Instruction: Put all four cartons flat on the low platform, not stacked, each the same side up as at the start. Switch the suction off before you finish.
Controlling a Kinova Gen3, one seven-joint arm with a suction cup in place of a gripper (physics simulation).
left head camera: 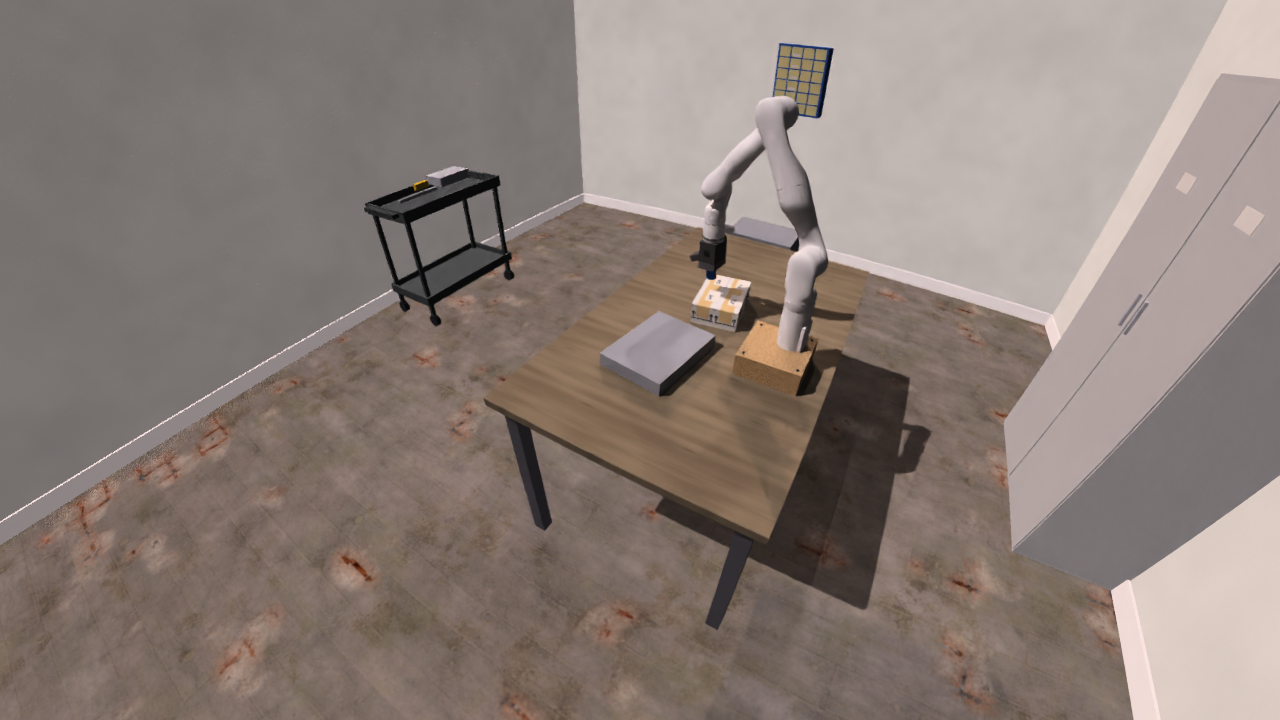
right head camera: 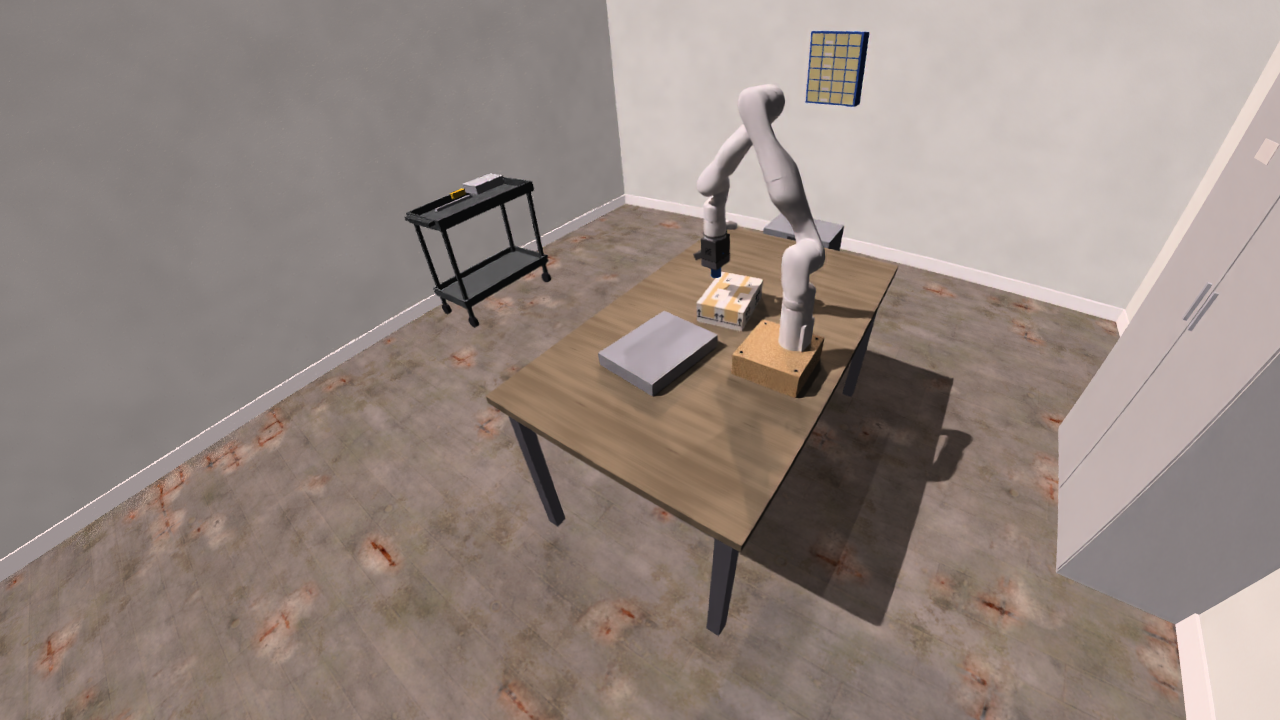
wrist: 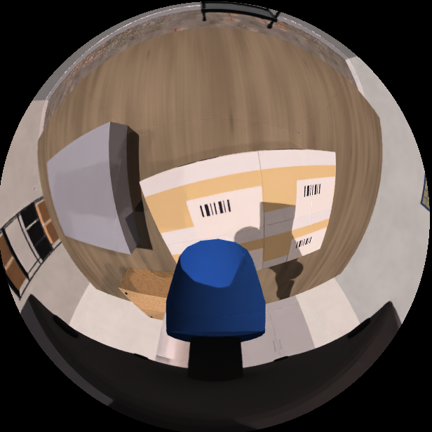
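Seen in the pictures: end effector, tool point: [left head camera: 711,277] [right head camera: 716,275]; arm's base, origin of the base link: [left head camera: 790,342] [right head camera: 793,341].
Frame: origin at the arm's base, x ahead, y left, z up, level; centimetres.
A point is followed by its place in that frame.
Several white cartons with tan bands [left head camera: 720,300] {x 31.5, y -8.3, z -0.5 cm} [right head camera: 730,300] {x 29.8, y -8.0, z -0.3 cm} stand close together in a block on the table. In the wrist view, a left carton [wrist: 170,212] and a right carton [wrist: 280,175] show barcodes on top, with a further barcoded carton [wrist: 315,242] below on the right. The blue cup hides part of the block. The low grey platform [left head camera: 657,349] {x 34.1, y 26.7, z -3.7 cm} [right head camera: 657,349] {x 33.6, y 26.4, z -3.6 cm} [wrist: 82,190] lies beside the block. My suction gripper [left head camera: 711,274] [right head camera: 716,272] [wrist: 215,265] points down, close above the cartons near their back left edge in the head views; nothing hangs from it.
The arm stands on a brown base block [left head camera: 769,360] {x 1.5, y 12.5, z -0.3 cm} [right head camera: 774,360] {x -0.1, y 11.3, z -0.3 cm} [wrist: 150,285] beside the platform and cartons. A grey box [left head camera: 765,231] [right head camera: 805,231] is behind the table's far end. A black cart [left head camera: 452,201] [right head camera: 487,206] and a tall cabinet [left head camera: 1100,358] [right head camera: 1190,376] stand away from the table.
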